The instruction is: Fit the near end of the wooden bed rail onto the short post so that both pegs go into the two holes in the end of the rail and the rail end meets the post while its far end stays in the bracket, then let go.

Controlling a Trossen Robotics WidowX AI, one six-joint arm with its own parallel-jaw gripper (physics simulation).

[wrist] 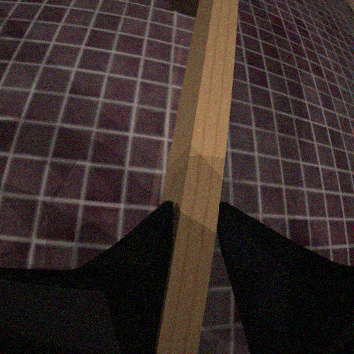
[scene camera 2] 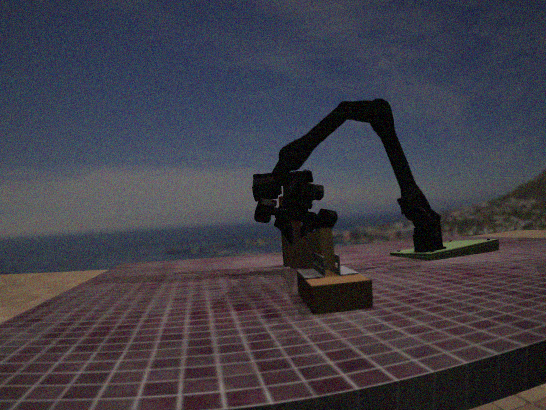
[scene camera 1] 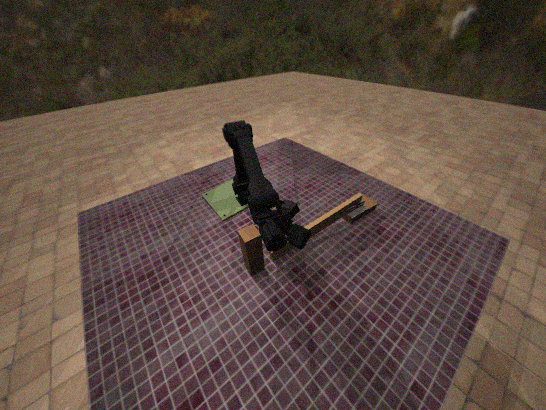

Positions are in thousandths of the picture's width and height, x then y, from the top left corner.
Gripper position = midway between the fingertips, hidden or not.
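Note:
Wooden bed rail (scene camera 2: 587,589), also (scene camera 1: 620,518) and (wrist: 547,507). Short post (scene camera 1: 459,582) and wooden block (scene camera 2: 613,716) visible. My gripper (scene camera 2: 545,599), also (scene camera 1: 545,574) and (wrist: 549,592), gripping the rail.

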